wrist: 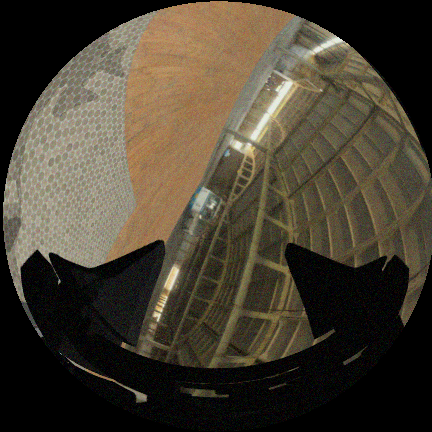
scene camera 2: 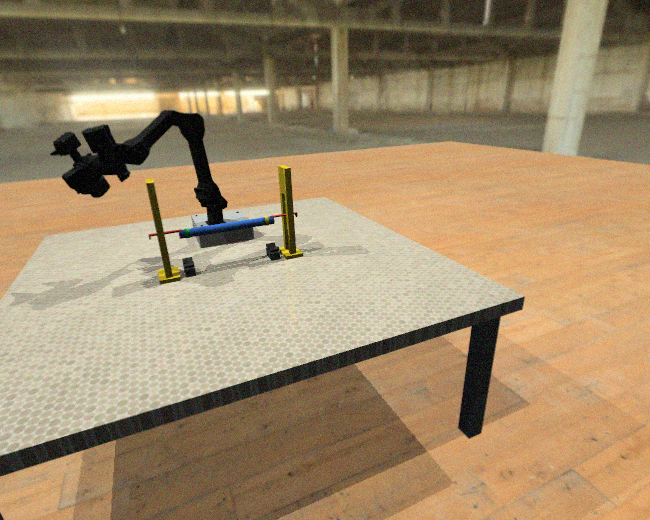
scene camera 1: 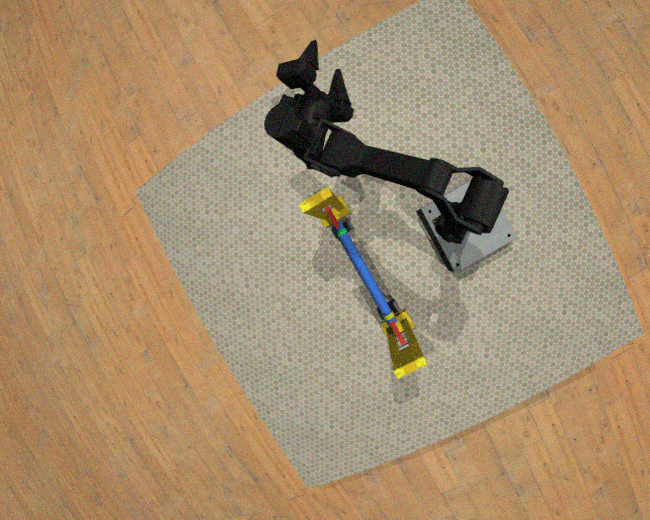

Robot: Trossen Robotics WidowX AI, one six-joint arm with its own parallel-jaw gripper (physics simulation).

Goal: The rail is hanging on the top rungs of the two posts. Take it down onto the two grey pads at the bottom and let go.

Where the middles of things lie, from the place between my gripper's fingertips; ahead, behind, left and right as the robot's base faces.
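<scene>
The blue rail (scene camera 2: 198, 231) is what I can see here, and measuring from my hand, it's 20 cm ahead, 41 cm to the left and 21 cm below.
</scene>
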